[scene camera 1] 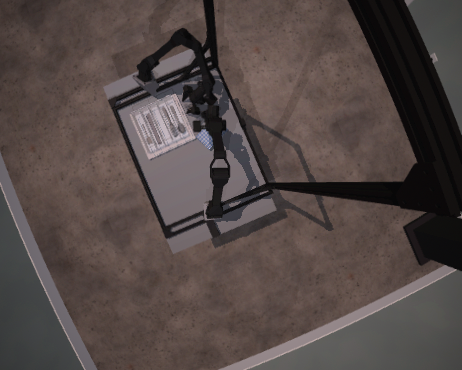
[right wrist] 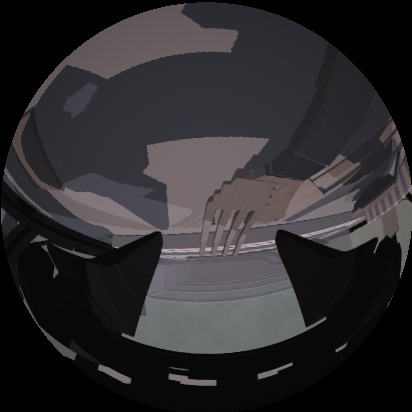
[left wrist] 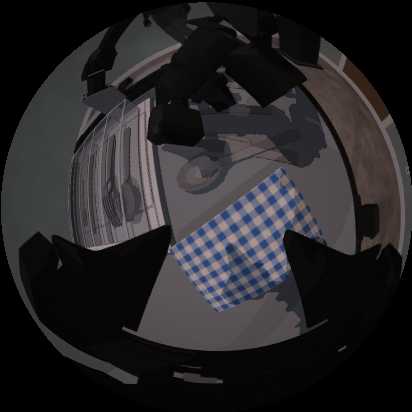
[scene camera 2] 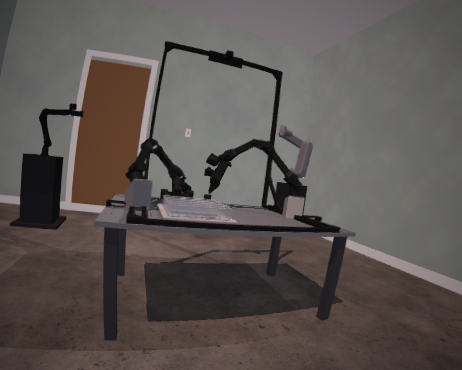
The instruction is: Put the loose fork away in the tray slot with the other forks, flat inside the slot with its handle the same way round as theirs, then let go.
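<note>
The loose fork [right wrist: 250, 195] lies on the table in the right wrist view, its tines toward the clear-walled tray [right wrist: 215, 272] [scene camera 1: 172, 151] [left wrist: 156, 175]. In the left wrist view I cannot tell it apart under the right arm and its shadows. Tray forks [left wrist: 113, 202] lie in a slot beside spoons [left wrist: 131, 195], with their handles toward the top of that view. My right gripper [right wrist: 220, 237] [scene camera 1: 189, 100] is open and empty, low at the tray's side, its fingertips either side of the fork's tines in the view. My left gripper [left wrist: 230, 234] [scene camera 2: 212, 191] is open and empty above the napkin.
A blue checked napkin [left wrist: 250, 215] [scene camera 1: 205, 140] lies beside the tray. A loose spoon [left wrist: 200, 172] lies between napkin and right arm. The two arms are close together in scene camera 1. A black frame [scene camera 1: 142, 180] runs around the table, and a tall black gantry [scene camera 2: 277, 110] stands behind.
</note>
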